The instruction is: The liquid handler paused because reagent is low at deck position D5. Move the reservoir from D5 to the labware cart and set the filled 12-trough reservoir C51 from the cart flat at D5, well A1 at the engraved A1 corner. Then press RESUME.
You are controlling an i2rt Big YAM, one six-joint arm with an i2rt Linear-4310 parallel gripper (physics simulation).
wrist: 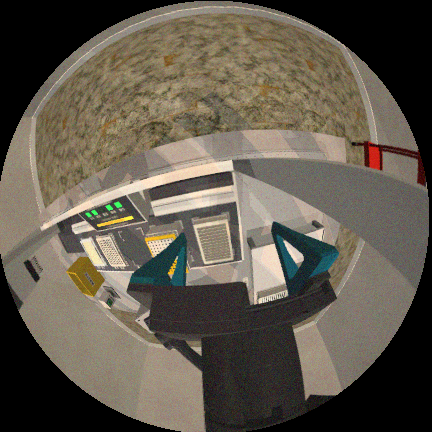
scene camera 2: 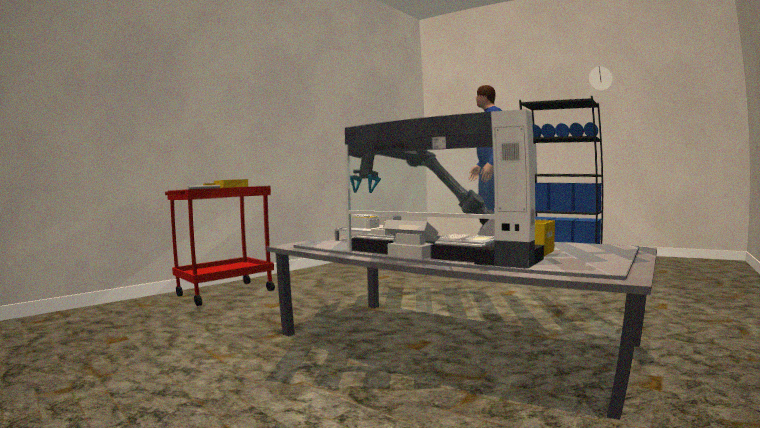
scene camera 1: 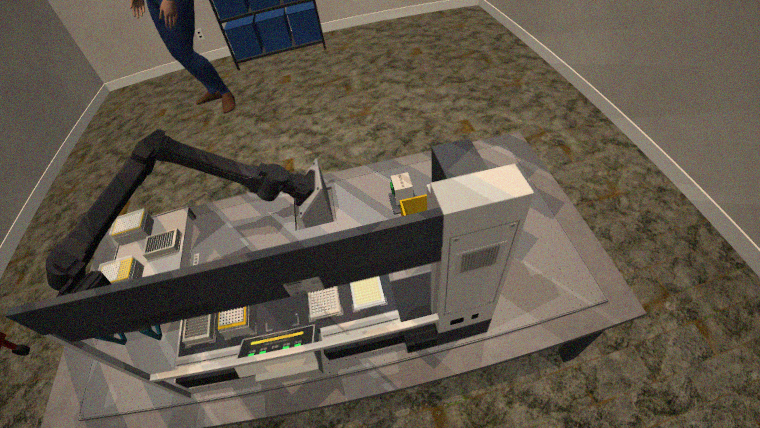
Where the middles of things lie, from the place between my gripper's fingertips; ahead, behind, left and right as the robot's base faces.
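Relative to the instrument tower (scene camera 1: 484,199), my hand is 75 cm to the right, 5 cm past and 2 cm below.
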